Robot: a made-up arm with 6 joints.
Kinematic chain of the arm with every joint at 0, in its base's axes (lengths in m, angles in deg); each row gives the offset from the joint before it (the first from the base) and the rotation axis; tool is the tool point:
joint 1: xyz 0 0 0.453 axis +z
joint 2: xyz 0.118 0 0 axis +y
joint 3: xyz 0 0 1.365 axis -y
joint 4: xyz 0 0 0.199 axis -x
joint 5: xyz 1.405 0 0 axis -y
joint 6: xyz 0.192 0 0 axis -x
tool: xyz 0 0 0
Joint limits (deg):
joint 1: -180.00..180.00
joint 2: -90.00..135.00
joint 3: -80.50..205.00
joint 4: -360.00..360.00
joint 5: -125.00..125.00
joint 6: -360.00..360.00
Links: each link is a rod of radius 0.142 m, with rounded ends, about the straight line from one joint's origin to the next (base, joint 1, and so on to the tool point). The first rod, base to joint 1, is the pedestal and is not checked.
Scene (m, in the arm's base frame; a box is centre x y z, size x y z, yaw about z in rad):
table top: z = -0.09
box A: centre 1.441 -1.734 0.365 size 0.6 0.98 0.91 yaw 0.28
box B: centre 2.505 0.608 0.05 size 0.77 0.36 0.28 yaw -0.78
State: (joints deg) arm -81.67 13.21 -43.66 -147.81 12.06 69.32
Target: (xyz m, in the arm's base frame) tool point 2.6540 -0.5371 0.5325
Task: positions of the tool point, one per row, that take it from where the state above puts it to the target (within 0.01 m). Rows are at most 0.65 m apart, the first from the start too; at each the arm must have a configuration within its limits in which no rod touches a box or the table.
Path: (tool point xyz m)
1: 0.5109 -1.6371 0.7400
2: 0.8843 -1.7306 0.9816
3: 1.2665 -1.6957 1.2513
4: 1.6144 -1.5369 1.5378
5: 2.0481 -1.3266 1.2402
6: 2.4094 -0.9834 0.9023
7: 2.6540 -0.5369 0.5326

